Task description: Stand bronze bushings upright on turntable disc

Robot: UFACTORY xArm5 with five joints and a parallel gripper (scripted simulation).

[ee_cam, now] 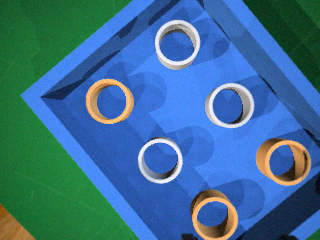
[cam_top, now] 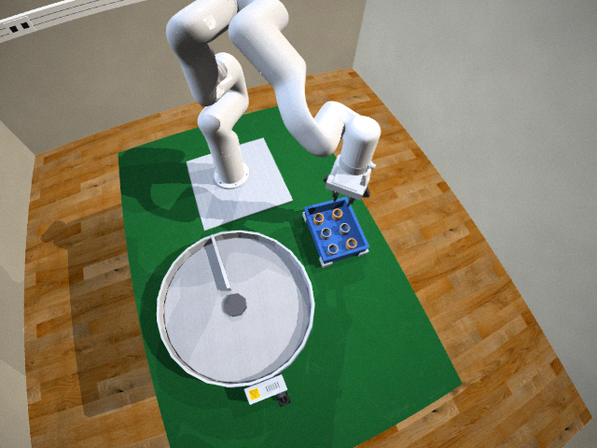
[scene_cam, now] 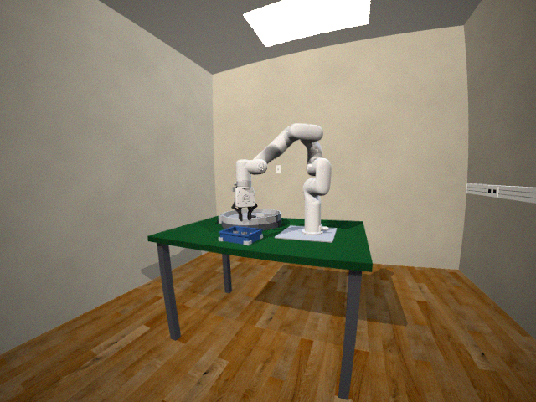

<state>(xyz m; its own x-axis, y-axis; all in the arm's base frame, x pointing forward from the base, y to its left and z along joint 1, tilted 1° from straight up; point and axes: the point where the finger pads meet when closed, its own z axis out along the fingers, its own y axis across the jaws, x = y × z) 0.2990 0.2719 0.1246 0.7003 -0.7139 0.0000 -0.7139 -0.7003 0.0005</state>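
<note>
My gripper is now 50 mm short of the blue crate, 30 mm to the left of it and 110 mm above it. The rest, counted from my hand: grey turntable disc 160 mm ahead, 390 mm to the right, 80 mm below.
</note>
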